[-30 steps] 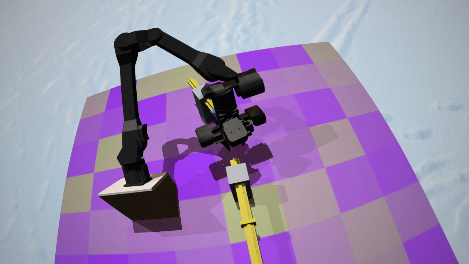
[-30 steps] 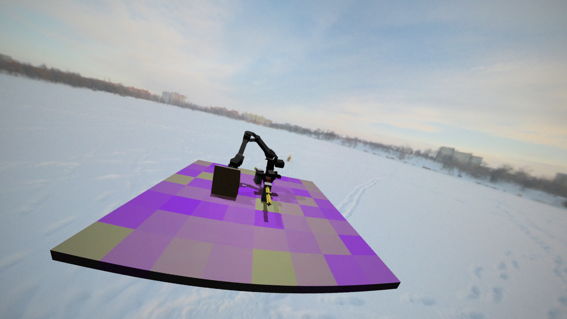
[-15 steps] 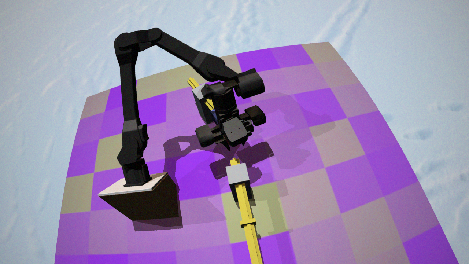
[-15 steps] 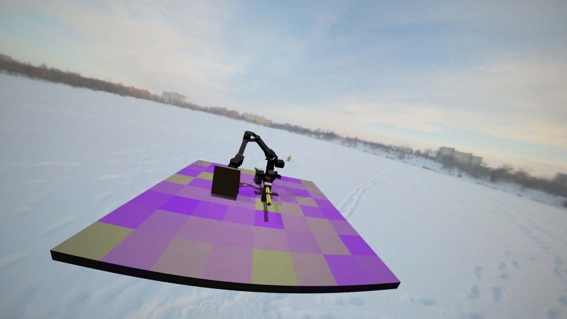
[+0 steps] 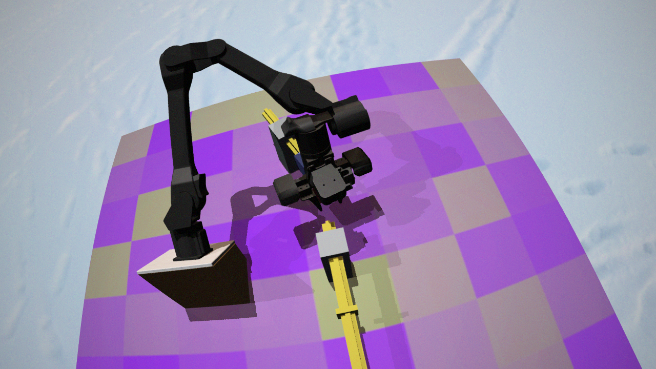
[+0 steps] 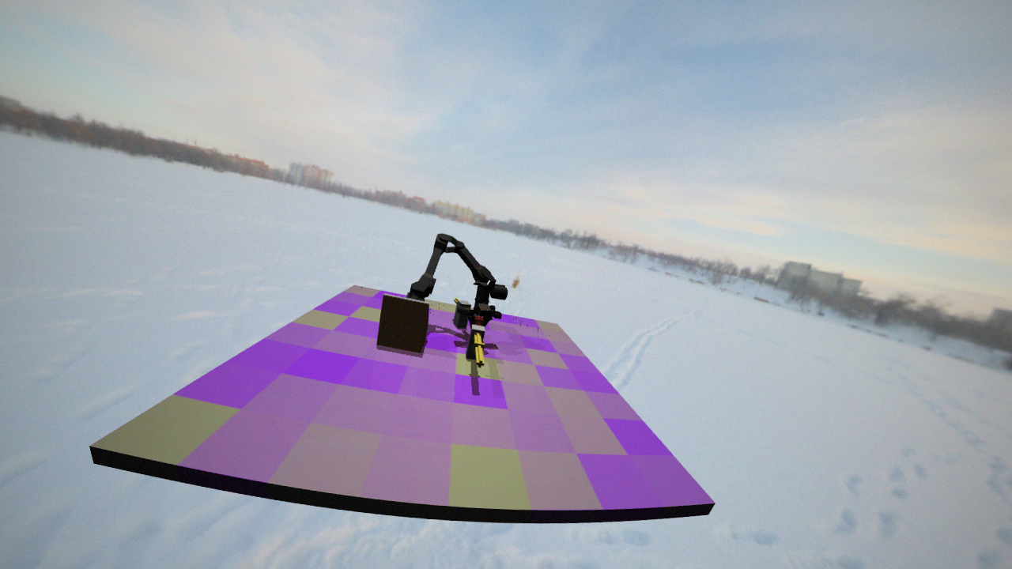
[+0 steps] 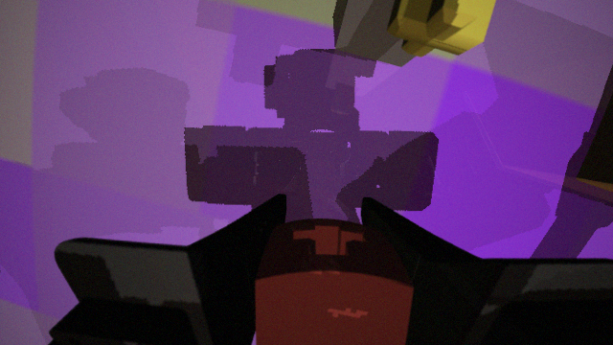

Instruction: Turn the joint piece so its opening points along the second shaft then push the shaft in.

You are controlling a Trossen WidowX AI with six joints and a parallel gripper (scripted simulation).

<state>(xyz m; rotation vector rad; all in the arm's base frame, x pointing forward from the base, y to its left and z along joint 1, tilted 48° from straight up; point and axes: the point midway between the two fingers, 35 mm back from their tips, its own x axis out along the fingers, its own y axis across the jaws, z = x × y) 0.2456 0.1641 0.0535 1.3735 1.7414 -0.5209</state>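
The red square joint piece lies 1 cm behind my gripper tip, 2 cm to the left of it and 4 cm above it.
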